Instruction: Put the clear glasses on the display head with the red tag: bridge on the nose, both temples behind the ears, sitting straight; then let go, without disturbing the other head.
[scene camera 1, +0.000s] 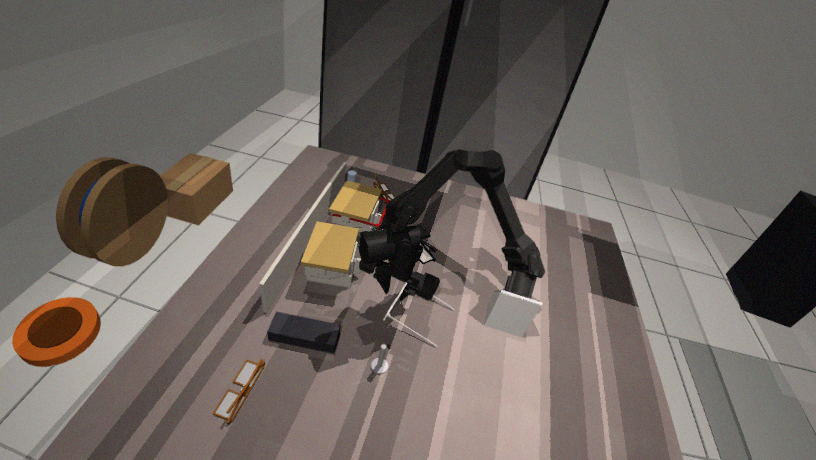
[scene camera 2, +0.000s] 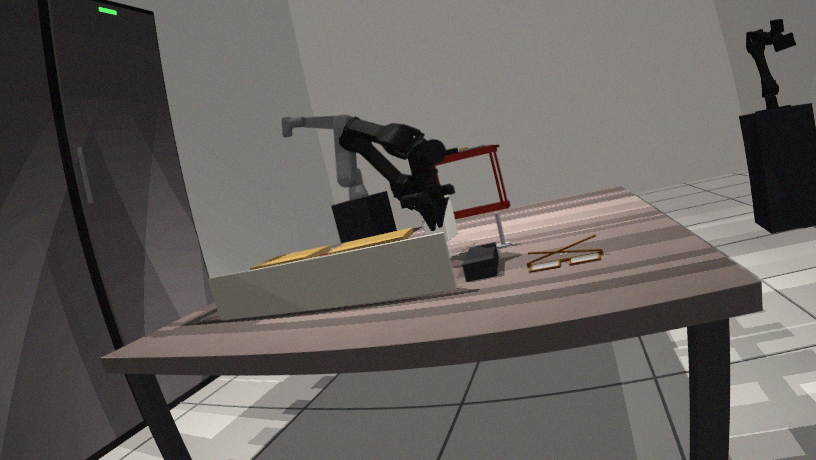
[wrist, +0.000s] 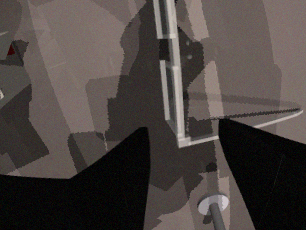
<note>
The pictures show: my gripper, a dark box and a white panel.
My gripper shows as well in scene camera 1 and in the wrist view.
</note>
